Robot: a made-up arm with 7 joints.
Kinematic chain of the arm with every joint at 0, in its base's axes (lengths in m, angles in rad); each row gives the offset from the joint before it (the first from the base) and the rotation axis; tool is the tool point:
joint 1: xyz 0 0 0.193 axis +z
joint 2: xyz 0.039 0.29 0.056 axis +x
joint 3: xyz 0 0.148 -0.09 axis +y
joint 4: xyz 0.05 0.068 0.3 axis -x
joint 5: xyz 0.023 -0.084 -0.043 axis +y
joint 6: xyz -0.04 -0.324 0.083 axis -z
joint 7: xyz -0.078 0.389 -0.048 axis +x
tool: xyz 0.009 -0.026 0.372
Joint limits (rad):
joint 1: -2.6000..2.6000
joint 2: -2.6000..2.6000
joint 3: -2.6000..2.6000
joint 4: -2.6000..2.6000
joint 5: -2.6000..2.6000
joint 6: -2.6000..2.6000
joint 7: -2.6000..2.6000
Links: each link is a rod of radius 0.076 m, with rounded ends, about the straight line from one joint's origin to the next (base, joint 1, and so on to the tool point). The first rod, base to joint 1, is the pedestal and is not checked.
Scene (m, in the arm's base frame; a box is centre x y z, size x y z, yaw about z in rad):
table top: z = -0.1
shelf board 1: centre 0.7 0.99 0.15 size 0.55 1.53 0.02 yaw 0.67
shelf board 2: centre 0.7 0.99 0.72 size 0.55 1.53 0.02 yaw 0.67
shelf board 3: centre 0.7 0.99 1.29 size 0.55 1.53 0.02 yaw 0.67
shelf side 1: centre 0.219 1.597 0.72 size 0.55 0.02 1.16 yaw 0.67
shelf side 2: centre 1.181 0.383 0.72 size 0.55 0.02 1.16 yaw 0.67
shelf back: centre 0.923 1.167 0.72 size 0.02 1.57 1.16 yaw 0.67
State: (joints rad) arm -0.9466 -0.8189 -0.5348 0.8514 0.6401 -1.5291 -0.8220
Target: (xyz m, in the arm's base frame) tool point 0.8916 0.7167 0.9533
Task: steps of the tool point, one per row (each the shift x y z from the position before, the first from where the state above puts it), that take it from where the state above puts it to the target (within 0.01 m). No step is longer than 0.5 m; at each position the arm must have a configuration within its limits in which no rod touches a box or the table.
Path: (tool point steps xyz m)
1: -0.2604 -0.0270 0.1398
2: -0.2609 -0.0875 0.0348
3: -0.2206 -0.1184 -0.0620
4: -0.1554 -0.1229 -0.1276
5: 0.2983 0.0259 0.1984
6: 0.3758 -0.1196 0.2193
7: 0.3393 -0.3376 0.1307
8: 0.1264 0.0777 0.0419
9: 0.1295 0.0997 0.0007
10: 0.1192 0.1197 -0.0426

